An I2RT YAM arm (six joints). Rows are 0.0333 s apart.
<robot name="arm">
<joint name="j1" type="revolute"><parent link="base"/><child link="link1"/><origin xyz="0.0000 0.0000 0.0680" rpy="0.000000 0.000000 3.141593"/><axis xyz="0 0 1"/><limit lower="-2.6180" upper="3.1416"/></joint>
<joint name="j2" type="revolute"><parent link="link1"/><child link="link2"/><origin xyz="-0.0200 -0.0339 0.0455" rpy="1.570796 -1.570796 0.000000"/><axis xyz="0 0 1"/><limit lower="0.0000" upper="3.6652"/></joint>
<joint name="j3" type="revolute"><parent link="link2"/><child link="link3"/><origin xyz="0.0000 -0.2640 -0.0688" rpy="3.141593 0.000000 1.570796"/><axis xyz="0 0 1"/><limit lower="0.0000" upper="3.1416"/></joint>
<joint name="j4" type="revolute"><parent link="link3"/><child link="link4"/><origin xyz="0.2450 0.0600 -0.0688" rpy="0.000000 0.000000 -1.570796"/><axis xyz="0 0 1"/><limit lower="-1.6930" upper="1.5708"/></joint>
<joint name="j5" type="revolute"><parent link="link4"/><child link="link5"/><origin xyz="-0.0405 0.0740 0.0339" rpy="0.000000 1.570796 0.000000"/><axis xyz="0 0 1"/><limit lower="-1.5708" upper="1.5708"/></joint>
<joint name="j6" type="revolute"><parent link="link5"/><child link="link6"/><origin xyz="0.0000 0.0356 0.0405" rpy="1.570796 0.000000 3.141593"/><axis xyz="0 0 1"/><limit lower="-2.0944" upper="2.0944"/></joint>
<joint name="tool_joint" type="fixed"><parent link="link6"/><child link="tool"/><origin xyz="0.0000 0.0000 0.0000" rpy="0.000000 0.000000 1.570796"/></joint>
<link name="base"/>
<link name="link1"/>
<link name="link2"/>
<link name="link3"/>
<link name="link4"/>
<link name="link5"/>
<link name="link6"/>
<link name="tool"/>
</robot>
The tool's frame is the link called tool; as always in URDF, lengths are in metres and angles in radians.
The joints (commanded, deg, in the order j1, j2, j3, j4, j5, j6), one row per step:
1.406, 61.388, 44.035, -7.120, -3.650, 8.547
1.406, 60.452, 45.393, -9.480, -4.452, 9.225
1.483, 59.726, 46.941, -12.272, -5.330, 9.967
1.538, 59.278, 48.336, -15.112, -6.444, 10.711
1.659, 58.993, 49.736, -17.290, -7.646, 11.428
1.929, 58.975, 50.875, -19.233, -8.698, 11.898
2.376, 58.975, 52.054, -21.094, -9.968, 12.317
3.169, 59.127, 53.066, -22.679, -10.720, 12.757
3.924, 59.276, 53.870, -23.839, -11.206, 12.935
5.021, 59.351, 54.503, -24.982, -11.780, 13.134
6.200, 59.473, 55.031, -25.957, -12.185, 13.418
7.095, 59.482, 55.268, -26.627, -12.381, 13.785
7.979, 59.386, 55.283, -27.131, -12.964, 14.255
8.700, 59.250, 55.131, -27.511, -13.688, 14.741
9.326, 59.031, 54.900, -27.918, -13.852, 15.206
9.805, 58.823, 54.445, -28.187, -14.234, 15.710
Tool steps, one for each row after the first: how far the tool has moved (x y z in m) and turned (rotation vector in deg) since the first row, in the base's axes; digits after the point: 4 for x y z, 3 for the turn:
-0.0034, 0.0004, 0.0079, 0.945, 0.137, 0.449
-0.0068, 0.0012, 0.0154, 1.971, 0.745, 1.009
-0.0097, 0.0020, 0.0207, 3.096, 1.851, 1.738
-0.0119, 0.0032, 0.0267, 4.244, 2.471, 2.624
-0.0133, 0.0049, 0.0304, 5.107, 3.368, 3.607
-0.0147, 0.0074, 0.0345, 6.019, 4.186, 4.978
-0.0155, 0.0111, 0.0374, 6.709, 5.060, 6.208
-0.0162, 0.0143, 0.0398, 7.046, 5.666, 7.285
-0.0174, 0.0190, 0.0415, 7.418, 6.391, 8.763
-0.0184, 0.0239, 0.0426, 7.773, 7.121, 10.129
-0.0195, 0.0275, 0.0429, 8.115, 7.713, 10.992
-0.0210, 0.0312, 0.0426, 8.717, 8.318, 12.139
-0.0226, 0.0343, 0.0416, 9.402, 8.944, 13.235
-0.0244, 0.0366, 0.0404, 9.812, 9.538, 13.743
-0.0260, 0.0384, 0.0380, 10.357, 10.254, 14.264

